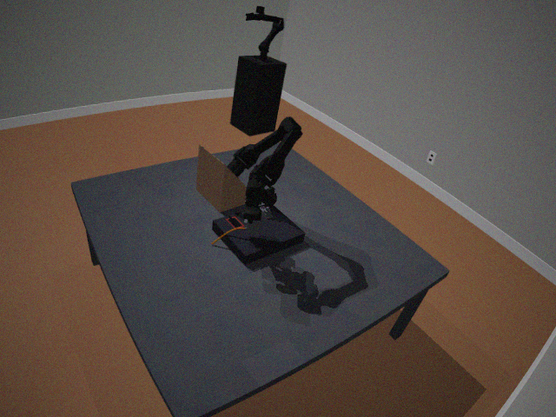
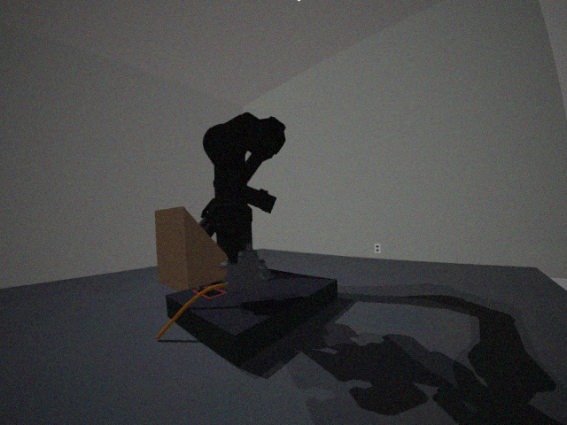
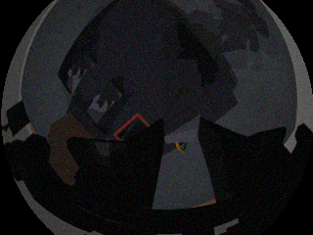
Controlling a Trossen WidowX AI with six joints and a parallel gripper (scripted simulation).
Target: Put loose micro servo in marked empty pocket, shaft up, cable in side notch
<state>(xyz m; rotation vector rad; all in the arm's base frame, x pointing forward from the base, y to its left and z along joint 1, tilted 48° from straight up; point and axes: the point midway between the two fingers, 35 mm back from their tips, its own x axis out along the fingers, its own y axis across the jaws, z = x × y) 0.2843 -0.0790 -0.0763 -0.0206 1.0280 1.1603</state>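
Right now my gripper tip is 20 mm short of the dark deck, 70 mm to the right of it and 100 mm above it.
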